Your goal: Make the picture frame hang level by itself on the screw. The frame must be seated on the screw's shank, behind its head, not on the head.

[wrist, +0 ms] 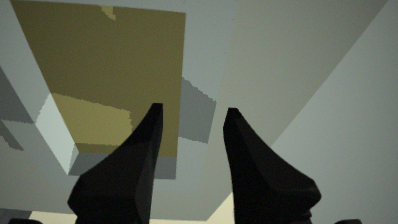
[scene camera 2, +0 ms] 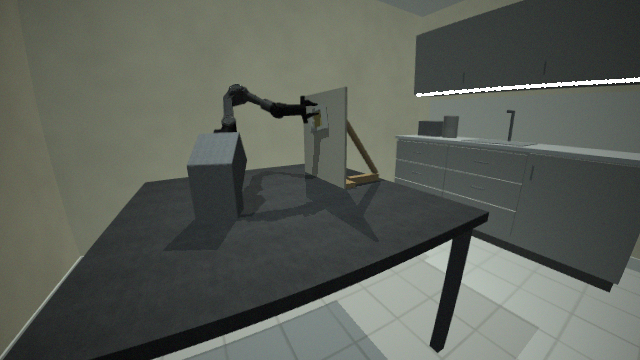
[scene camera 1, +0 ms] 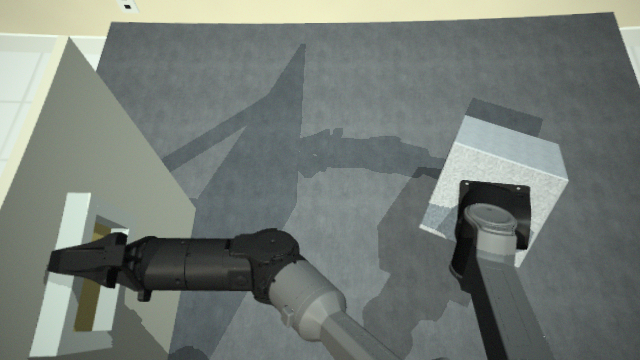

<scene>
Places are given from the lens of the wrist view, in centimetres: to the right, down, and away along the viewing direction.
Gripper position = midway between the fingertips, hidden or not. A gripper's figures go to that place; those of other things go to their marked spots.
my gripper point(wrist: 194, 116): 0, 0, 14
picture frame point(wrist: 83, 83): -7, -2, 12
grey upright wall panel point(wrist: 275, 63): 5, -3, 13
</scene>
